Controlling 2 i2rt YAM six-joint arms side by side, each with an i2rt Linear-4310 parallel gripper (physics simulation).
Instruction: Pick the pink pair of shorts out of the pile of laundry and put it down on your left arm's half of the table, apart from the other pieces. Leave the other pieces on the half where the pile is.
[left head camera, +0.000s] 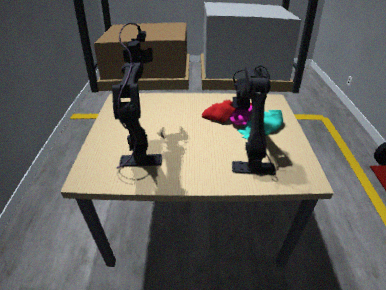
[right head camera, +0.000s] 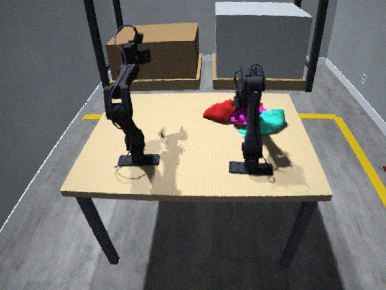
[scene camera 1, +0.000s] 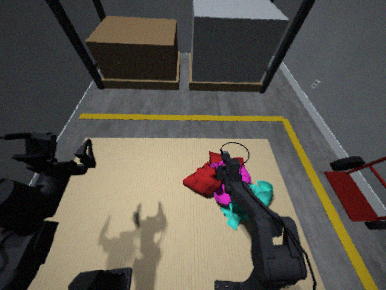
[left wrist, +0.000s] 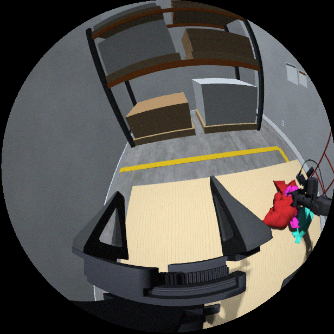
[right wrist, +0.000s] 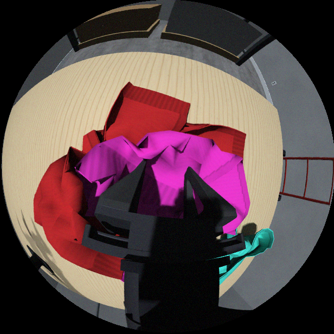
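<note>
The pink shorts (left head camera: 241, 118) (right head camera: 239, 118) (scene camera 1: 222, 196) (right wrist: 170, 145) lie crumpled in the pile on the picture's right half of the table. Red cloth (left head camera: 218, 111) (scene camera 1: 202, 181) (right wrist: 60, 200) lies at their left and behind them. Teal cloth (left head camera: 272, 121) (scene camera 1: 262, 192) (right wrist: 257, 243) lies at their right and in front. My right gripper (right wrist: 166, 166) is partly open, pointing down at the pink cloth, its fingertips apart over it; whether they touch it is unclear. It hides part of the pink cloth. My left gripper (left wrist: 161, 188) is wide open and empty, raised away from the pile.
The table (left head camera: 200, 175) carries both arms near its front edge. My right arm reaches over the pile. Behind the table stand a brown box (left head camera: 142, 55) and a grey box (left head camera: 250, 45). A red cart (scene camera 1: 352, 195) stands on the floor at the right.
</note>
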